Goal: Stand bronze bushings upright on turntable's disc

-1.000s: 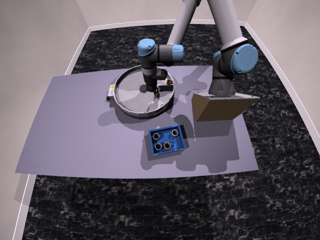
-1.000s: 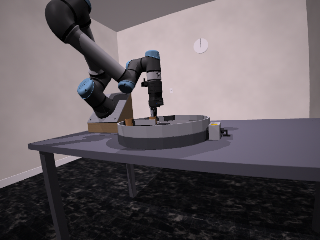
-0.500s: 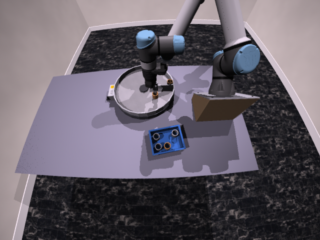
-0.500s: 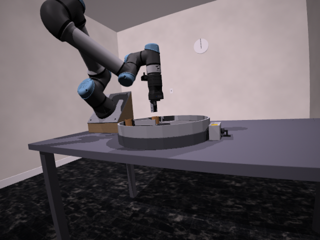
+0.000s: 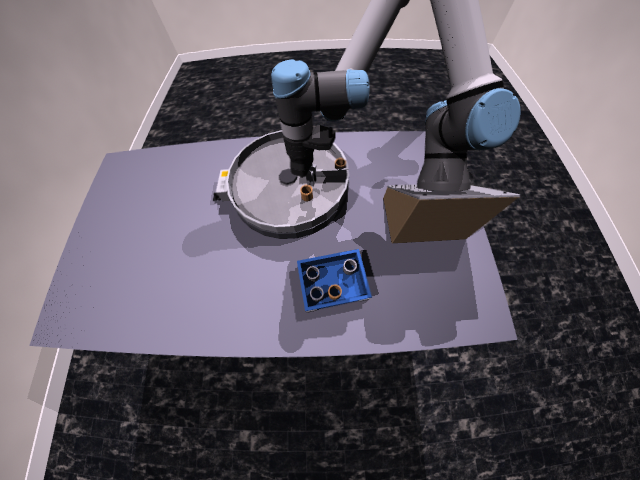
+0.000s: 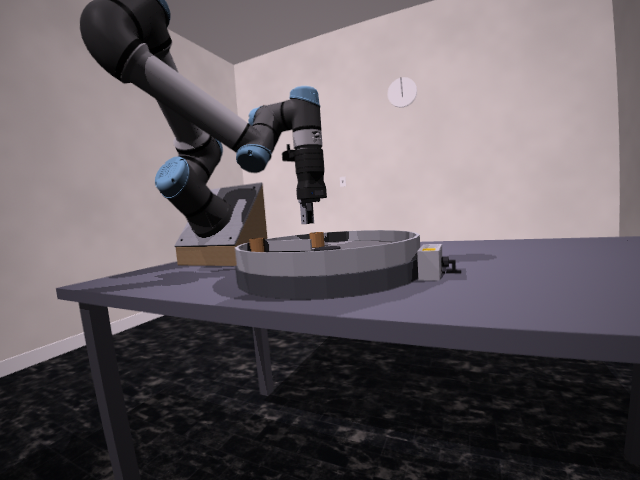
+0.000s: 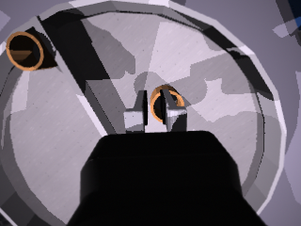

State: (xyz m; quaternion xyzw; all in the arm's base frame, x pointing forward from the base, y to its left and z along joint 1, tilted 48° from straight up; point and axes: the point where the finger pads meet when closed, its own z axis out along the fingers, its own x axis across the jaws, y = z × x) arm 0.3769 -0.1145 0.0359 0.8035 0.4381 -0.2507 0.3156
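The blue crate is 29 cm to the left of my hand, 11 cm below it and 1 cm behind it. The rest, counted from my hand: turntable disc: 9 cm to the right, 8 cm below, 8 cm ahead.
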